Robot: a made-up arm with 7 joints. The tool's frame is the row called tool.
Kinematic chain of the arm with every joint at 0, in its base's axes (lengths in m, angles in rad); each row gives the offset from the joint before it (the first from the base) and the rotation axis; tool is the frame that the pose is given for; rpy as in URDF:
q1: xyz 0 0 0.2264 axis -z
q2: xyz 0 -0.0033 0.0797 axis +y
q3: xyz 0 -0.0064 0.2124 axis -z
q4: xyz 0 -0.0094 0.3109 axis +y
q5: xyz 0 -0.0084 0.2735 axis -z
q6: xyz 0 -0.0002 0.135 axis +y
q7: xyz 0 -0.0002 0.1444 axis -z
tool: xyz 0 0 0 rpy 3.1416 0 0
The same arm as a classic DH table. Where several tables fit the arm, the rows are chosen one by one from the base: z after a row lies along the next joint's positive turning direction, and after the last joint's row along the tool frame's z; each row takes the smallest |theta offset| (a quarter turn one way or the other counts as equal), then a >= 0, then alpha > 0; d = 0 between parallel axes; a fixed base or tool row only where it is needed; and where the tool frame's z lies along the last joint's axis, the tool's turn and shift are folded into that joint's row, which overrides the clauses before.
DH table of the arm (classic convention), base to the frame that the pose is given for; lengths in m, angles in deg. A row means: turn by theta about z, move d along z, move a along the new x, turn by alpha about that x. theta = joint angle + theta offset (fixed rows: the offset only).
base (fixed): theta offset 0.00  d 0.0000  a 0.0000  alpha 180.00
q1: theta offset 0.00  d -0.3061  a 0.0000  alpha 90.00
q2: theta offset 0.00  d -0.0097  a 0.0000  alpha -90.00
q3: theta offset 0.00  d -0.5233  a 0.0000  alpha 90.00
q4: theta offset 0.00  d -0.0178  a 0.0000  alpha -90.00
q5: theta offset 0.00  d -0.4085  a 0.0000  alpha 90.00
q6: theta offset 0.00  d -0.0004  a 0.0000  alpha -90.00
q7: theta offset 0.00  d -0.1444  a 0.0000  alpha 0.00

